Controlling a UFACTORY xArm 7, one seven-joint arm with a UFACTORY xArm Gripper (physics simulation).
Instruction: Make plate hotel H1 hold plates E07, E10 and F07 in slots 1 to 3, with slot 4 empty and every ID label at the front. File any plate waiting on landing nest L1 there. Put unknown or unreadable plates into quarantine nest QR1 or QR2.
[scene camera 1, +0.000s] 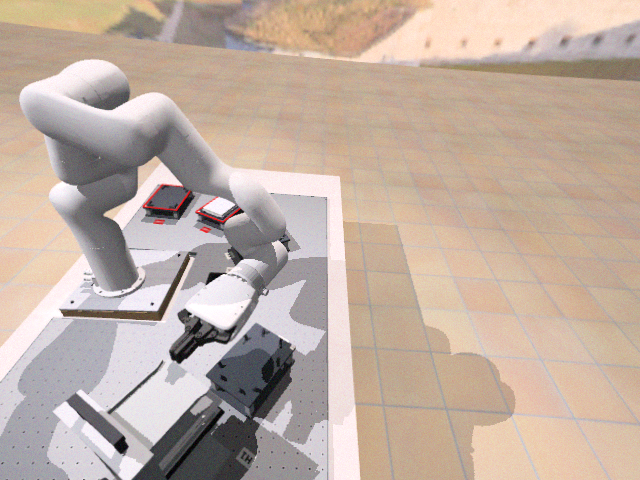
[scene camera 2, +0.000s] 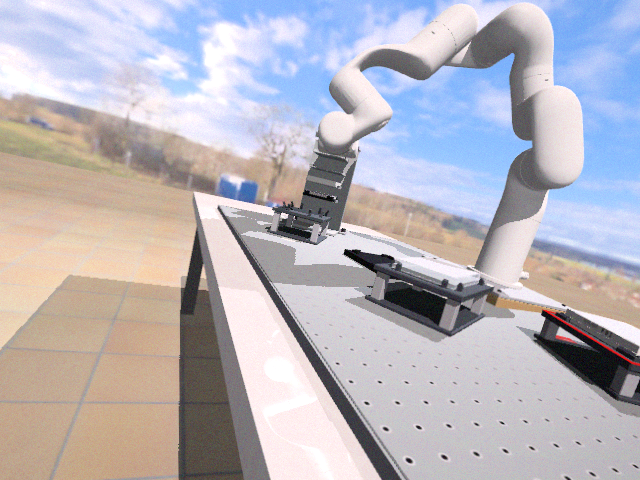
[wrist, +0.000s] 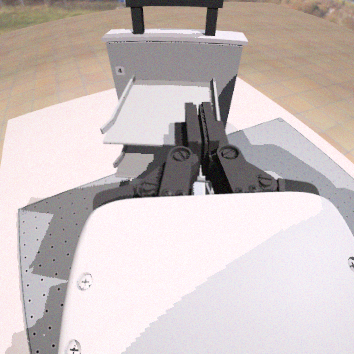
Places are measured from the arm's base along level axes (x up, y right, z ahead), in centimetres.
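Where they show: gripper, between the fingertips: (scene camera 1: 173, 357) (wrist: 196, 120); arm's base, origin of its link: (scene camera 1: 120, 282) (scene camera 2: 493, 278).
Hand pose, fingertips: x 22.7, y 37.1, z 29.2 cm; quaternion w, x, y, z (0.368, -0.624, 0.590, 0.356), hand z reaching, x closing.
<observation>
Each offset is from my fingertips to the centre of the thing. "spot": to the spot under its first point.
Plate hotel H1 {dy +8.3, dx -9.2, dz -2.4 cm} (scene camera 1: 90, 421) (scene camera 2: 345, 201) (wrist: 175, 60) stands at the table's far end from scene camera 2. Its top shelf {dy +5.8, dx -2.3, dz -0.7 cm} (scene camera 1: 162, 400) (wrist: 155, 110), marked 4, is bare. Lower down, a pale plate-like layer {dy +4.9, dx -10.0, dz -0.2 cm} (scene camera 2: 323, 181) and a dark one {dy +4.9, dx -14.2, dz -0.2 cm} (scene camera 2: 319, 195) show; no ID is readable. My gripper (scene camera 1: 177, 356) (wrist: 196, 120) is shut and empty, in front of the top shelf and right of its middle in the wrist view. A white plate {dy -56.7, dx -18.9, dz +7.1 cm} (scene camera 2: 439, 271) lies on a dark nest {spot: dy -60.0, dx -24.1, dz +14.3 cm} (scene camera 2: 403, 311). Another white plate {dy -74.1, dx -19.9, dz -7.8 cm} (scene camera 1: 222, 206) (scene camera 2: 604, 328) lies on a red-edged nest {dy -74.1, dx -22.3, dz -7.8 cm} (scene camera 1: 202, 211) (scene camera 2: 584, 339).
A second red-edged nest {dy -78.7, dx -22.3, dz -28.4 cm} (scene camera 1: 168, 197) holds no plate. A dark pegged nest {dy -10.9, dx -20.8, dz +10.3 cm} (scene camera 1: 248, 366) (scene camera 2: 289, 210) beside the hotel is also bare. A black flat panel {dy -34.3, dx -23.7, dz -0.6 cm} (scene camera 2: 368, 259) lies near the dark nest with the plate. The hotel's top handle {spot: dy +12.0, dx +6.1, dz -4.0 cm} (scene camera 1: 96, 421) (wrist: 175, 3) sticks up.
</observation>
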